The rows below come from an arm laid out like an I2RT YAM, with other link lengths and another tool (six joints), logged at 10 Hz.
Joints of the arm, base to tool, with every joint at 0 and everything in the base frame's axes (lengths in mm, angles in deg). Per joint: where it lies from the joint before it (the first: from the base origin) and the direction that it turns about. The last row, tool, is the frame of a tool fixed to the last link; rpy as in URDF.
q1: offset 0 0 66.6 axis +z
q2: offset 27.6 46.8 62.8 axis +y
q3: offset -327.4 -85.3 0 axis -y
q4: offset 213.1 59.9 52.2 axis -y
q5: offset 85.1 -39 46.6 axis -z
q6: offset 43.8 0 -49.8 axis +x
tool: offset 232 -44 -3 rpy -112.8 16.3 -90
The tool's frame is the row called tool.
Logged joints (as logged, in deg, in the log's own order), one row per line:
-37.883, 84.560, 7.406, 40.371, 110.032, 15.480
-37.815, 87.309, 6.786, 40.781, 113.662, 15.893
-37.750, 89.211, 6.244, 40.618, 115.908, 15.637
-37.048, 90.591, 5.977, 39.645, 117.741, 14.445
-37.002, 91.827, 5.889, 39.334, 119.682, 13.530
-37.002, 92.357, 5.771, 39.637, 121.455, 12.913
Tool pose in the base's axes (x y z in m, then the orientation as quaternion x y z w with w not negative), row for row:
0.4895, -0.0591, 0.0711, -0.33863, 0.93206, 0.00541, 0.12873
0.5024, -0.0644, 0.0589, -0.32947, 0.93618, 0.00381, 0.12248
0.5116, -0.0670, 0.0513, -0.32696, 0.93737, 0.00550, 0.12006
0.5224, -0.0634, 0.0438, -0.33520, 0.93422, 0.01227, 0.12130
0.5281, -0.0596, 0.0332, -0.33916, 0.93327, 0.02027, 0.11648
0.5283, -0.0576, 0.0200, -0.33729, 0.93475, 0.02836, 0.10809
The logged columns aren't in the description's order. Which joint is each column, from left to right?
Columns, left to right: q4, q3, q1, q6, q2, q5.
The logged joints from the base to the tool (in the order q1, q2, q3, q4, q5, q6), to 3 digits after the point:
7.406, 110.032, 84.560, -37.883, 15.480, 40.371
6.786, 113.662, 87.309, -37.815, 15.893, 40.781
6.244, 115.908, 89.211, -37.750, 15.637, 40.618
5.977, 117.741, 90.591, -37.048, 14.445, 39.645
5.889, 119.682, 91.827, -37.002, 13.530, 39.334
5.771, 121.455, 92.357, -37.002, 12.913, 39.637

